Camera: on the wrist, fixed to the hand. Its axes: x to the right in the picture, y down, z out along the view.
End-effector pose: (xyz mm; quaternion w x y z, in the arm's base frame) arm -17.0 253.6 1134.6 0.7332 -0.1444 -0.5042 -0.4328
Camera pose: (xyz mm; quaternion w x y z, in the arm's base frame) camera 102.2 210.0 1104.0 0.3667 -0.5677 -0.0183 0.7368
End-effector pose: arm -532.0 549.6 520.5 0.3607 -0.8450 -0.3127 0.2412
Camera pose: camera -431.4 469.9 544.6 0.2650 0.2927 -0.7561 -0.5220
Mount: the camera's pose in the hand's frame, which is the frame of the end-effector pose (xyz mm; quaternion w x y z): 8.8 60.7 -115.3 0.0412 0.0161 -0.1806 0.9826
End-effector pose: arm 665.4 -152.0 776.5 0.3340 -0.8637 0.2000 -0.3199
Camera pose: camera 584.6 -251.0 803.4 0.3781 0.1085 0.7915 0.4678
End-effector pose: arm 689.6 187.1 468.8 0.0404 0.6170 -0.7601 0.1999
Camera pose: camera 608.3 229.4 561.8 0.3419 0.6847 0.6416 0.0513
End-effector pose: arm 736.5 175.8 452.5 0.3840 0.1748 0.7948 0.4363
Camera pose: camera 639.4 150.6 536.1 0.2721 -0.8731 0.2013 -0.3509
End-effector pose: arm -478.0 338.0 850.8 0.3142 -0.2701 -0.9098 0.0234
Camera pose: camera -387.5 379.6 935.2 0.1700 0.8958 -0.1715 -0.3731
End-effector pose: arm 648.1 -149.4 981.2 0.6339 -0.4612 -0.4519 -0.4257
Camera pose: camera 729.0 -249.4 958.4 0.3702 -0.5297 0.3132 0.6959
